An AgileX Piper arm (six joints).
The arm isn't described. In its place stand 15 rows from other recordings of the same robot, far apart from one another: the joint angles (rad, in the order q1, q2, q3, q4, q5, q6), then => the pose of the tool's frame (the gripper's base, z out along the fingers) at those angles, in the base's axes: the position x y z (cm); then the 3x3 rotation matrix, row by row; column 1 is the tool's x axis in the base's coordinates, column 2 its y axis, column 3 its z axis.
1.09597, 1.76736, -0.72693, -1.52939, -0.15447, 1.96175 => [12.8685 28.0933 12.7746], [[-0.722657 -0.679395 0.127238], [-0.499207 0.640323 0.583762], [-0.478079 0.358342 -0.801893]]
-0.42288, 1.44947, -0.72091, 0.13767, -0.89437, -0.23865 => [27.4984 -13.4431 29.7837], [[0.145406 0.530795 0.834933], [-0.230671 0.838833 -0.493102], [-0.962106 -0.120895 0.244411]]
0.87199, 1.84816, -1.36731, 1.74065, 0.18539, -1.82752 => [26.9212 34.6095 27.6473], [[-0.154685 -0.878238 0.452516], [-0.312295 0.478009 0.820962], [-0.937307 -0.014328 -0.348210]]
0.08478, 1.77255, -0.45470, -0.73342, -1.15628, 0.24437 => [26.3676 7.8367 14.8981], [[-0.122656 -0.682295 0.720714], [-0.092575 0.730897 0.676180], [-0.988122 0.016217 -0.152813]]
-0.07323, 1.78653, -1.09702, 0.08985, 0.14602, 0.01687 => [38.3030 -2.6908 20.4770], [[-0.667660 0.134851 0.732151], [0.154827 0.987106 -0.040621], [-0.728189 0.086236 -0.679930]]
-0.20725, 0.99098, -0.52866, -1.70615, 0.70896, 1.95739 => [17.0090 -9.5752 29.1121], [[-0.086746 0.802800 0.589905], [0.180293 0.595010 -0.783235], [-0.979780 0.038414 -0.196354]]
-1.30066, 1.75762, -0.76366, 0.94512, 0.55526, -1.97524 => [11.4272 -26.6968 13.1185], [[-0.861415 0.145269 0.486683], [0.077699 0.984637 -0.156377], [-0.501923 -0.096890 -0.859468]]
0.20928, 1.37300, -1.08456, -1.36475, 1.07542, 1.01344 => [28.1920 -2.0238 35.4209], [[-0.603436 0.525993 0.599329], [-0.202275 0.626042 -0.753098], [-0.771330 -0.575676 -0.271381]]
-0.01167, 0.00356, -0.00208, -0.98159, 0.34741, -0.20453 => [5.2103 -2.6368 19.6166], [[-0.313026 0.014384 0.949636], [-0.874693 0.385206 -0.294157], [-0.370036 -0.922719 -0.107998]]
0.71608, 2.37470, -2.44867, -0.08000, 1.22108, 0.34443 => [39.5685 33.5251 27.3981], [[-0.820290 -0.390621 0.417779], [-0.301780 0.916093 0.264011], [-0.485853 0.090489 -0.869344]]
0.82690, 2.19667, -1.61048, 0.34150, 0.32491, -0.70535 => [32.4684 36.7184 16.3259], [[-0.163503 -0.907320 0.387347], [-0.722912 0.377364 0.578788], [-0.671316 -0.185384 -0.717612]]
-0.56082, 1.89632, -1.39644, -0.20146, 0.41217, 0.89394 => [35.8113 -23.3542 23.1635], [[-0.093425 0.839781 0.534827], [0.825010 0.366003 -0.430581], [-0.557342 0.401011 -0.727022]]
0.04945, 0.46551, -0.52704, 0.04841, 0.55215, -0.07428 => [9.3164 0.6923 30.7503], [[-0.388984 -0.085637 0.917255], [-0.052330 0.996116 0.070808], [-0.919757 -0.020456 -0.391955]]
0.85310, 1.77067, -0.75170, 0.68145, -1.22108, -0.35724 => [25.9571 21.5445 21.8528], [[0.149614 -0.213729 0.965368], [0.065873 0.976343 0.205950], [-0.986548 0.032779 0.160154]]
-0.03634, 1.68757, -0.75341, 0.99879, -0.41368, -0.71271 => [32.2479 -4.2502 17.6342], [[-0.482884 0.440788 0.756656], [0.246239 0.897559 -0.365725], [-0.840351 0.009716 -0.541956]]
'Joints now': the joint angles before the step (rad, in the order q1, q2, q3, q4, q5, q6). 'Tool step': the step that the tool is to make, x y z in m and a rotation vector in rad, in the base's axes. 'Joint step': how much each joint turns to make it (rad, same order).
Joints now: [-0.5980 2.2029 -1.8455 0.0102 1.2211 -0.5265]
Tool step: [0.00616 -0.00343 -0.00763 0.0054 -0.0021 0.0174]
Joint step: [0.0000 0.0359 -0.0343 0.0074 0.0000 -0.0195]
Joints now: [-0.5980 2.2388 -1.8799 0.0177 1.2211 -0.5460]
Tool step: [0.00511 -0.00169 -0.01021 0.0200 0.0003 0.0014]
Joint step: [0.0000 0.0349 -0.0232 0.0175 0.0000 -0.0062]
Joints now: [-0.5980 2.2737 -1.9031 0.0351 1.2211 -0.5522]
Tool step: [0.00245 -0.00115 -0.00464 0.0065 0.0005 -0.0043]
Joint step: [0.0000 0.0171 -0.0131 0.0051 0.0000 0.0029]
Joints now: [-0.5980 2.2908 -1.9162 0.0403 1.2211 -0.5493]
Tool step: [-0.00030 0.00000 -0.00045 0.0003 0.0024 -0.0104]
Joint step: [0.0000 0.0000 0.0018 -0.0019 0.0000 0.0109]
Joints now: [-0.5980 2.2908 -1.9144 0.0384 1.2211 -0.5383]
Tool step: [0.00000 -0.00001 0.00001 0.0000 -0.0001 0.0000]
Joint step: [0.0000 0.0000 0.0000 0.0001 -0.0001 0.0000]
